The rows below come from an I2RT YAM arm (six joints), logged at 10 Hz.
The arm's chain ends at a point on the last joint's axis. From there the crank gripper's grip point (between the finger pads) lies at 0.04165 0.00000 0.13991 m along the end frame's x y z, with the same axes.
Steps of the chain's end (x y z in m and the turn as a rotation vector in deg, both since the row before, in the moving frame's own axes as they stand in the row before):
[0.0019 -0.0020 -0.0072 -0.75 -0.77 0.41]
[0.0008 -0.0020 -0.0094 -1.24 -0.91 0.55]
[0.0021 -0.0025 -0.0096 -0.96 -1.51 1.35]
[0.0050 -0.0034 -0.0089 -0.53 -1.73 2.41]
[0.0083 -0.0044 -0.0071 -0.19 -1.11 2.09]
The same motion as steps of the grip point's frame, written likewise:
[0.0000 0.0001 -0.0067 -0.75 -0.77 0.41]
[-0.0014 0.0014 -0.0088 -1.24 -0.91 0.55]
[-0.0016 0.0008 -0.0086 -0.96 -1.51 1.35]
[0.0007 -0.0004 -0.0077 -0.53 -1.73 2.41]
[0.0055 -0.0025 -0.0063 -0.19 -1.11 2.09]

